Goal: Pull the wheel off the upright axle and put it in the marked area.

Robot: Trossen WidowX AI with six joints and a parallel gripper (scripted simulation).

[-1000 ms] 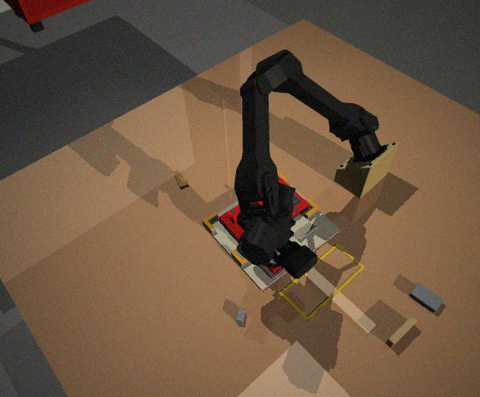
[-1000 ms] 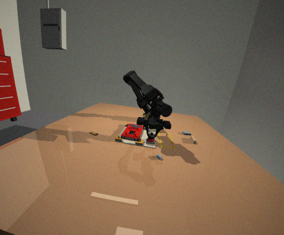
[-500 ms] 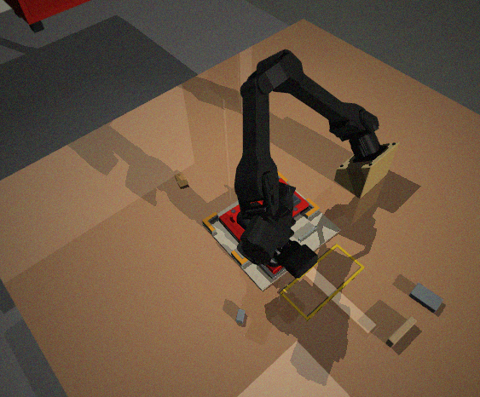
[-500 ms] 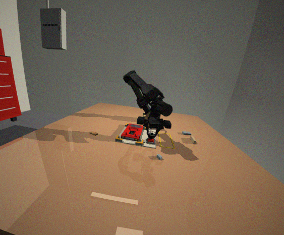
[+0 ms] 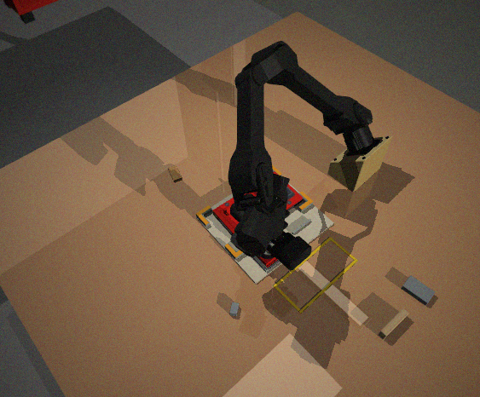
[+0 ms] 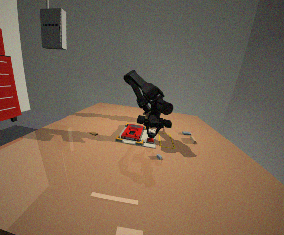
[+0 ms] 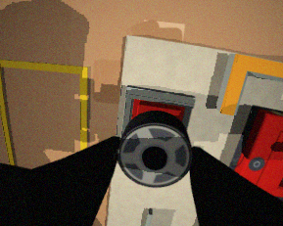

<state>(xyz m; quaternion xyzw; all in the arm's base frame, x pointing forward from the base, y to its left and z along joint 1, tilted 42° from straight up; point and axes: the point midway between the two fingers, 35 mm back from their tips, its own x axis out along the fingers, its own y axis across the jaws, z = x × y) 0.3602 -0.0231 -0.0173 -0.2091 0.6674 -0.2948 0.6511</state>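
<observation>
Right now the axle is 1 cm below my gripper tip. Also, from my gripper tip: wheel right at my gripper tip.
</observation>
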